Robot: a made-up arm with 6 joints.
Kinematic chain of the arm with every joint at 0, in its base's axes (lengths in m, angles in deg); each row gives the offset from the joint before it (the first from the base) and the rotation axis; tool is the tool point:
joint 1: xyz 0 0 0.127 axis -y
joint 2: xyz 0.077 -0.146 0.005 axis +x
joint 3: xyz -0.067 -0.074 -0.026 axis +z
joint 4: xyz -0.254 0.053 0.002 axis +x
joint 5: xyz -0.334 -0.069 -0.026 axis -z
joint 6: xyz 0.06 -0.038 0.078 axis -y
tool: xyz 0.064 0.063 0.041
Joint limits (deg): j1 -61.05..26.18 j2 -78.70..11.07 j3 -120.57..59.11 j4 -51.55..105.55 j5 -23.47..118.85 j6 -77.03..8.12
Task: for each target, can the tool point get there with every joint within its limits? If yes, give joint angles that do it. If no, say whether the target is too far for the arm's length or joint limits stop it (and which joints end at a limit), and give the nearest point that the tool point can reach.
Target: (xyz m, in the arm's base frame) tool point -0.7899 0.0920 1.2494
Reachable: no: too far | nearest point -0.4121 -0.0949 0.7125 | short by 0.683 m
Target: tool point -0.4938 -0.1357 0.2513
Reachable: yes | joints -36.66 -24.19 -23.39 69.04 63.61 -49.02
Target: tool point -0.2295 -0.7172 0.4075
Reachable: yes | joints -52.77 -14.70 42.45 50.21 103.50 -51.18
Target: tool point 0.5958 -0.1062 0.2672
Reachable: no: joint limits stop it (at a limit: joint 1, joint 2, joint 3, joint 4, joint 5, joint 6) | nearest point 0.4512 -0.0532 0.0565 | short by 0.261 m
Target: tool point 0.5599 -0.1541 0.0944
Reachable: no: joint limits stop it (at a limit: joint 1, joint 2, joint 3, joint 4, joint 5, joint 6) | nearest point 0.4512 -0.0532 0.0565 | short by 0.153 m
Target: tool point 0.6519 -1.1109 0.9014
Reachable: no: too far | nearest point 0.3254 -0.6418 0.5472 | short by 0.672 m
